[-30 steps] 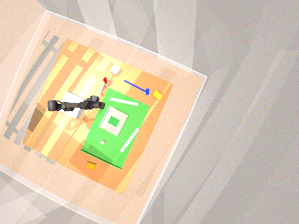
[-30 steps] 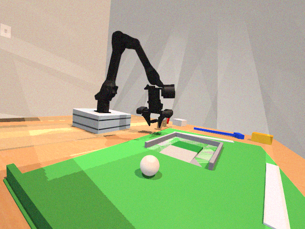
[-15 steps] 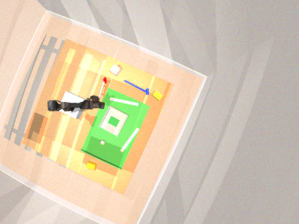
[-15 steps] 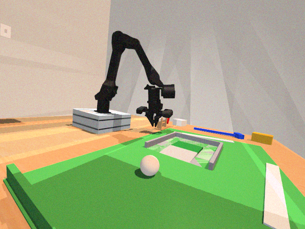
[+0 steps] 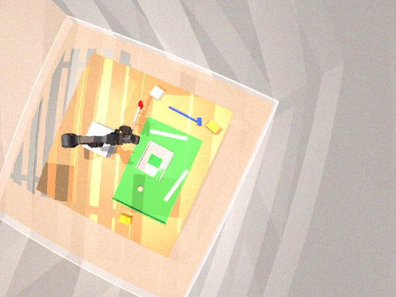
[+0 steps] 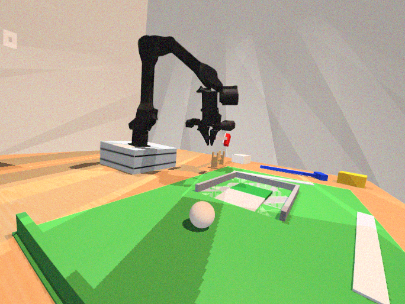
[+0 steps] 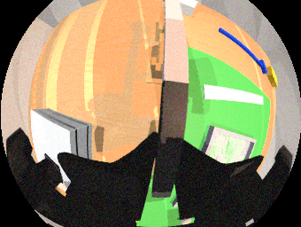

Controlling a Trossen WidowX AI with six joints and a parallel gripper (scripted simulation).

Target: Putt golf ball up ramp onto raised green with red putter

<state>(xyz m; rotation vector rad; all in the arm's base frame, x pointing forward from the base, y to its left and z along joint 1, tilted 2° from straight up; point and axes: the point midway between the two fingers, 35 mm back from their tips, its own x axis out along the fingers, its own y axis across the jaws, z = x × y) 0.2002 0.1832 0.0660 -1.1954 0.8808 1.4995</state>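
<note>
My gripper tip is now 110 mm to the right of the red putter, 30 mm below it and 30 mm past it. Also, from my gripper tip: white block: 370 mm to the left, 90 mm below, 40 mm behind; green mat: 280 mm ahead, 150 mm to the right, 110 mm below; wooden stand: 130 mm to the left, 70 mm below, 40 mm behind.
</note>
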